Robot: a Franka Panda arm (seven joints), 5 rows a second.
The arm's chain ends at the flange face. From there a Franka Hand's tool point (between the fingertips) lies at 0.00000 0.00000 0.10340 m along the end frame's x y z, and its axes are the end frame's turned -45 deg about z.
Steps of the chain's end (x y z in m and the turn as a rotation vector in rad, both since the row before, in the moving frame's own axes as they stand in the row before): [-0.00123, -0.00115, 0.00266, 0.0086, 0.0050, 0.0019]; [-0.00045, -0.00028, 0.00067, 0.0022, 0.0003, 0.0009]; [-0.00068, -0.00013, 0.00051, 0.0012, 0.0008, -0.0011]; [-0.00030, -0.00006, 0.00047, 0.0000, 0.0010, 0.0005]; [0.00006, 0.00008, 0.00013, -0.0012, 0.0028, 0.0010]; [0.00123, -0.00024, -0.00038, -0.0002, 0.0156, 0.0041]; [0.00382, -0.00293, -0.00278, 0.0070, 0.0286, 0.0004]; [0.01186, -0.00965, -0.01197, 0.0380, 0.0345, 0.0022]
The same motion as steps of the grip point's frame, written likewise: [0.00094, -0.00195, 0.00265, 0.0025, 0.0096, 0.0019]; [0.00006, -0.00066, 0.00067, 0.0013, 0.0018, 0.0009]; [-0.00024, -0.00060, 0.00051, 0.0003, 0.0014, -0.0011]; [-0.00010, -0.00018, 0.00047, -0.0007, 0.0007, 0.0005]; [0.00010, 0.00039, 0.00013, -0.0028, 0.0011, 0.0010]; [0.00216, 0.00186, -0.00039, -0.0112, 0.0109, 0.0041]; [0.00738, 0.00221, -0.00282, -0.0153, 0.0252, 0.0004]; [0.02051, 0.00131, -0.01211, 0.0025, 0.0513, 0.0022]
